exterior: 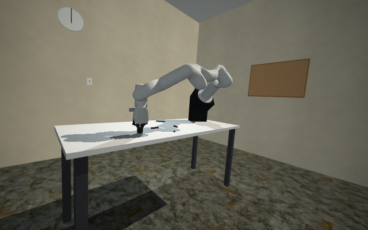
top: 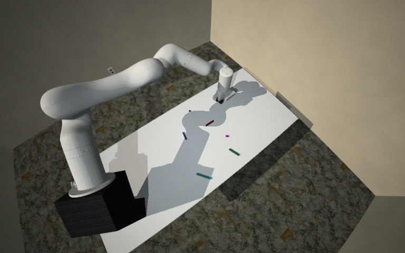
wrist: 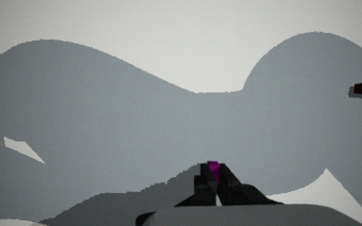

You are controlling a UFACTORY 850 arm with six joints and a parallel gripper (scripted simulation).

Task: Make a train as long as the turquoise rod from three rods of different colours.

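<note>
Now: the blue rod 260 mm behind my hand, 40 mm to the left of it and 20 mm below it. From my hand the other things lie so: red rod (170 mm behind, 130 mm to the right, 20 mm below); then green rod (130 mm behind, 400 mm to the right, 20 mm below); then purple rod (380 mm behind, 130 mm to the right, 20 mm below).
</note>
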